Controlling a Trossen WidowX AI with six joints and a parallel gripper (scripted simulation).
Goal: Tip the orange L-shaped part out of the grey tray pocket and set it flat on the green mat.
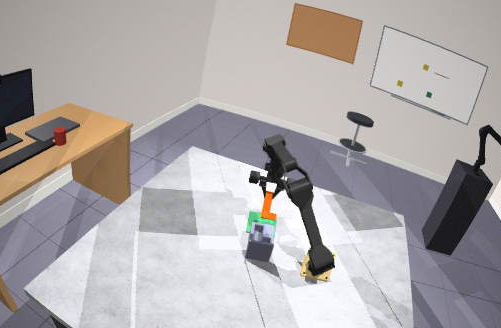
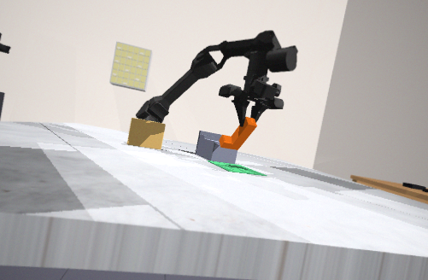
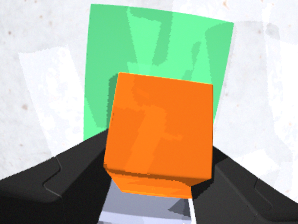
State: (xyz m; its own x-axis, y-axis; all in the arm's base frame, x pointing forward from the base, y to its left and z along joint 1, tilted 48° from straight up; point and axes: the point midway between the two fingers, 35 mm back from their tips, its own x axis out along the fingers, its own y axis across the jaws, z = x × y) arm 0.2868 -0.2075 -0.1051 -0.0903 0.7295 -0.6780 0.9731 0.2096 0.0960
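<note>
Now: gripper tip 20 mm to the right of the green mat and 140 mm above it. Also, from my gripper tip: orange L-shaped part (20 mm behind, 30 mm to the left, 30 mm below).
</note>
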